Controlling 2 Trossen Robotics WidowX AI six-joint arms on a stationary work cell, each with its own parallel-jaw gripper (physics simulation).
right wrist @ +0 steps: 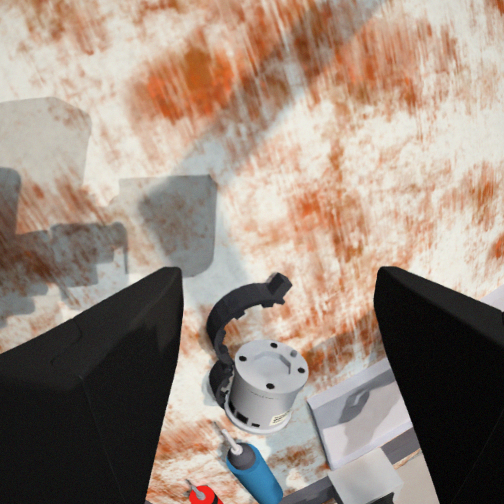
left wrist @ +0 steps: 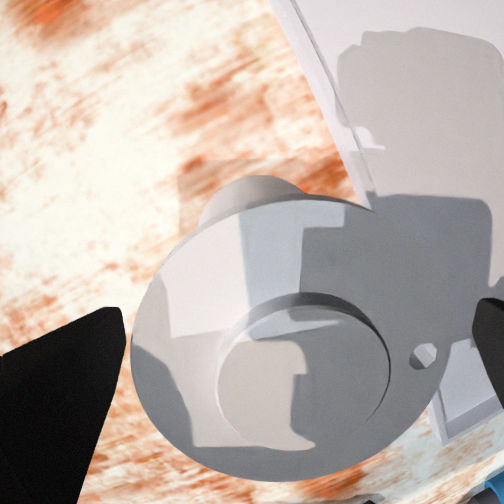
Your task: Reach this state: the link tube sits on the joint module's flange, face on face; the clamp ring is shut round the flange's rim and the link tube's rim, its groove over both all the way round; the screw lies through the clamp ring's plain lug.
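Note:
The link tube [left wrist: 280, 340] fills the left wrist view, its round pale flange face turned to the camera, with a raised centre disc and a small peg [left wrist: 424, 355] near the rim. My left gripper [left wrist: 302, 307] is open, its fingers standing wide on either side of the tube and clear of it. In the right wrist view the grey joint module [right wrist: 267, 385] stands upright on the table, flange up and bare. The black clamp ring [right wrist: 235, 320] lies open beside it, curving round its left side. My right gripper [right wrist: 278, 274] is open and empty, high above them. I cannot make out the screw.
A white block [left wrist: 425, 100] stands behind the link tube at the upper right. A blue-handled driver [right wrist: 252, 467] and a red-handled tool [right wrist: 205, 495] lie in front of the joint module. A white and grey fixture [right wrist: 360, 415] sits to its right.

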